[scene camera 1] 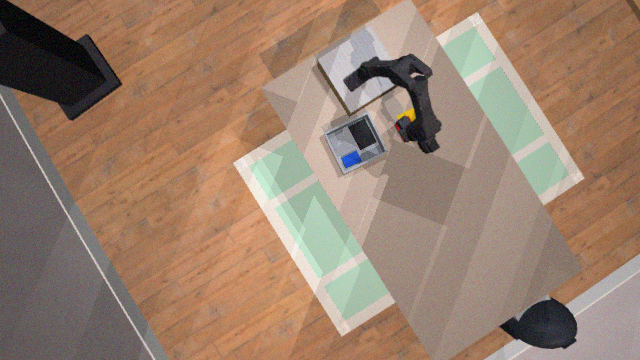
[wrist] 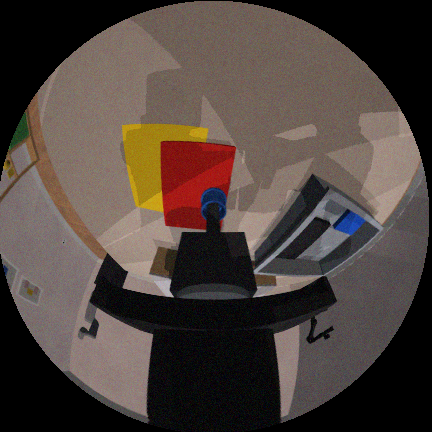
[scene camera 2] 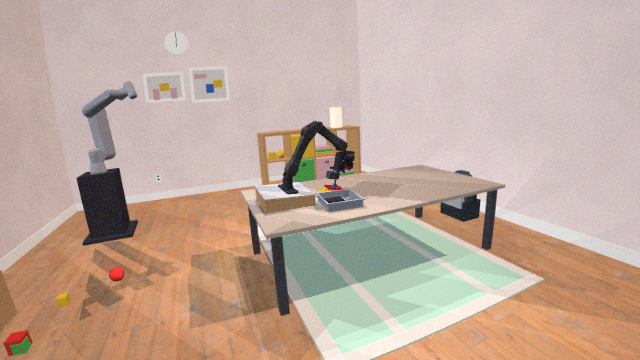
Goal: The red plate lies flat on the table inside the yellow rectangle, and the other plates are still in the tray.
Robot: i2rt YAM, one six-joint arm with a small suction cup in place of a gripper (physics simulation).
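Pixels of known places: end effector, tool point: (wrist: 212,194) (scene camera 2: 333,189); arm's base, origin of the base link: (scene camera 1: 363,74) (scene camera 2: 287,189).
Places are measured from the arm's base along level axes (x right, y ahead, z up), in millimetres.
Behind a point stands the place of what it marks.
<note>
The red plate (scene camera 1: 398,130) @[x 8, y 320, z -45 mm] (scene camera 2: 330,187) @[x -9, y 305, z -38 mm] (wrist: 187,175) @[x -34, y 359, z -46 mm] hangs nearly level on my suction cup (scene camera 2: 334,186) (wrist: 213,204) @[x -8, y 330, z -54 mm], which sits near one edge of it. The plate appears slightly above the table. In the wrist view it overlaps the right part of the yellow rectangle (scene camera 1: 407,114) (scene camera 2: 324,190) (wrist: 142,167) and reaches past its right and lower edges. The grey tray (scene camera 1: 334,154) @[x 340, y 232, z -31 mm] (scene camera 2: 345,204) @[x 333, y 223, z -50 mm] (wrist: 345,255) @[x 329, y 217, z -39 mm] stands beside it. It holds a flat black piece (scene camera 1: 362,133) @[x 158, y 226, z -67 mm] (scene camera 2: 335,199) @[x 168, y 247, z -67 mm] (wrist: 307,237) @[x 180, y 246, z -67 mm] and a smaller blue piece (scene camera 1: 351,159) @[x 281, y 301, z -67 mm] (wrist: 349,222) @[x 270, y 301, z -67 mm]. The arm hides part of the plate in scene camera 1.
The arm's base stands on a white-topped box (scene camera 1: 340,62) @[x 59, y -111, z 3 mm] (scene camera 2: 287,202) @[x 149, y -58, z -35 mm] next to the tray. The table (scene camera 1: 480,250) @[x 15, y 1064, z -80 mm] (scene camera 2: 425,182) @[x 156, y 1011, z -80 mm] extends away beyond the rectangle. Another robot arm (scene camera 2: 101,135) stands on a black pedestal away from the table.
</note>
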